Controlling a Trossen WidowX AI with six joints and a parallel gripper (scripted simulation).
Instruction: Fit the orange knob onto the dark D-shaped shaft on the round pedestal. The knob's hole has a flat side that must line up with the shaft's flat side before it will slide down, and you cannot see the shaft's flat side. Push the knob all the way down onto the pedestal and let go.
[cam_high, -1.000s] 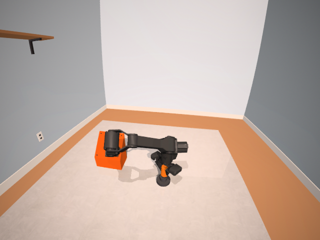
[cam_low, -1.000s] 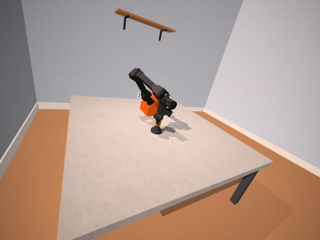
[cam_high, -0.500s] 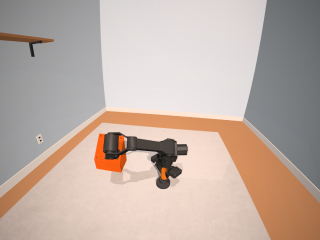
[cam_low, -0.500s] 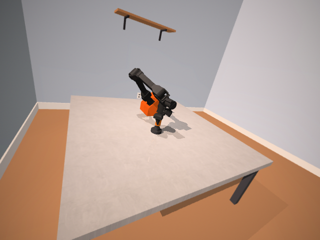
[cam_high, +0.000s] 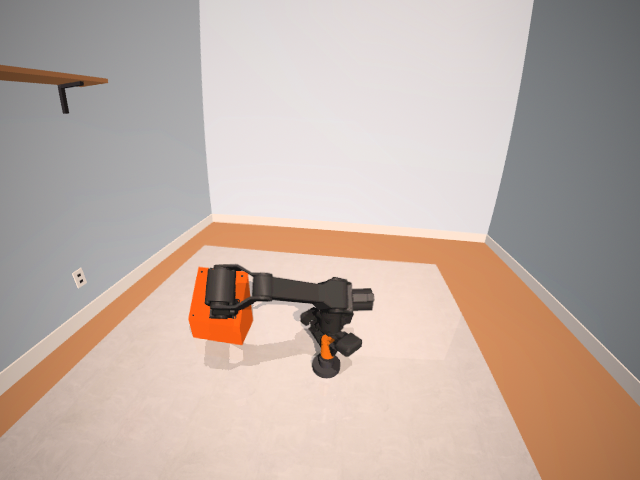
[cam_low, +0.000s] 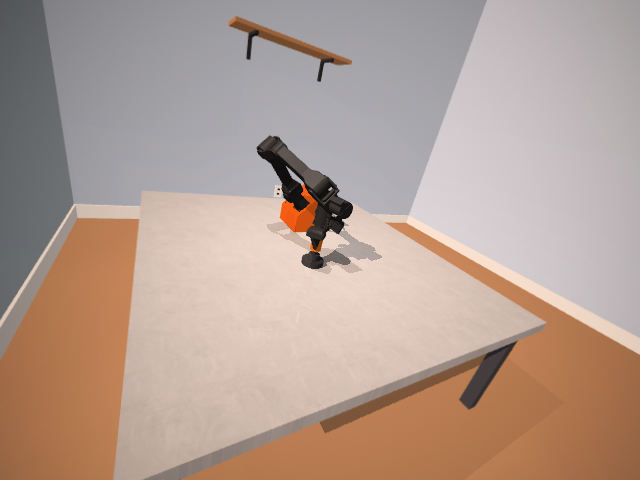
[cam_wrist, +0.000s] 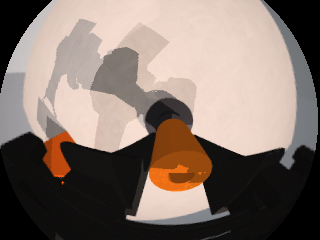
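My gripper tip is now 20 mm below the orange knob. Also, from my gripper tip: shaft: 40 mm below.
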